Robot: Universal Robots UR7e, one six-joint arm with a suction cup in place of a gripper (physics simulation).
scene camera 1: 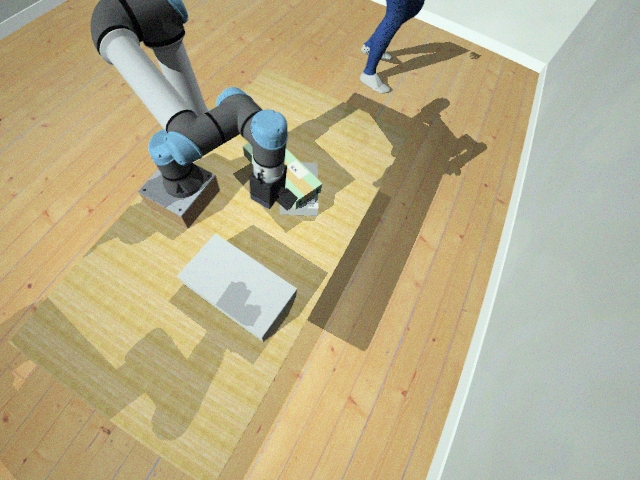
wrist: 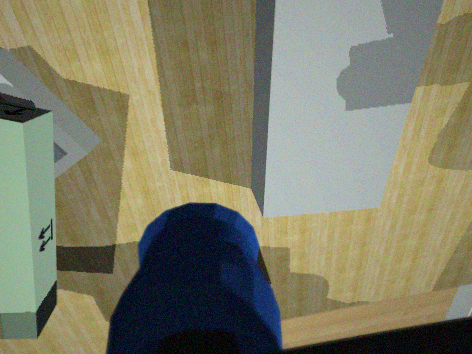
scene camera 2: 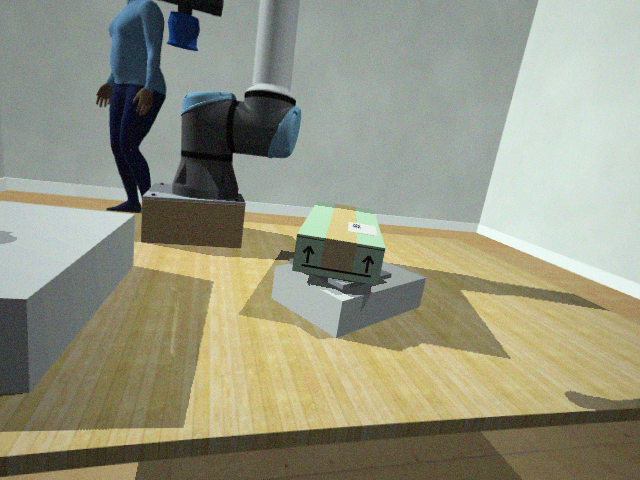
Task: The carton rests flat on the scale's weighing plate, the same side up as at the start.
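Seen in the pictures: hand at its tool point: (wrist: 200,255) (scene camera 2: 182,46); arm's base at its link origin: (scene camera 1: 183,181) (scene camera 2: 205,193).
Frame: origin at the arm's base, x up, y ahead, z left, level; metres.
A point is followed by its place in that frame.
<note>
The green carton (scene camera 1: 307,180) @(x 0.029, y 0.395, z 0.273 m) (scene camera 2: 338,258) @(x 0.001, y 0.433, z 0.232 m) (wrist: 15,215) @(x 0.029, y 0.308, z 0.211 m) with a tan tape band lies on the grey scale (scene camera 1: 311,169) @(x -0.047, y 0.350, z 0.380 m) (scene camera 2: 305,304) @(x -0.082, y 0.422, z 0.195 m) (wrist: 77,137) @(x -0.059, y 0.373, z 0.162 m). In scene camera 2 it looks level, its label on top and the arrows on its end pointing up. It is turned against the scale and overhangs it, far out at its rear end. Part of the weighing plate (scene camera 2: 355,286) @(x -0.038, y 0.443, z 0.263 m) shows beneath; most is hidden. My blue suction cup (scene camera 1: 262,201) @(x 0.250, y 0.425, z -0.004 m) (scene camera 2: 183,33) (wrist: 200,215) hangs in the air, holding nothing, apart from the carton and, in the wrist view, to its right.
A large light-grey block (scene camera 1: 242,273) @(x -0.008, y 0.421, z -0.160 m) (scene camera 2: 67,237) @(x -0.008, y 0.414, z -0.138 m) (wrist: 320,165) @(x -0.008, y 0.331, z -0.180 m) stands on the wooden table top. My arm's base (scene camera 1: 204,204) @(x -0.080, y 0.089, z -0.005 m) (scene camera 2: 191,222) @(x -0.052, y 0.090, z -0.019 m) stands behind it. A person (scene camera 1: 387,31) (scene camera 2: 131,62) stands beyond the table. My arm partly hides the carton in scene camera 1.
</note>
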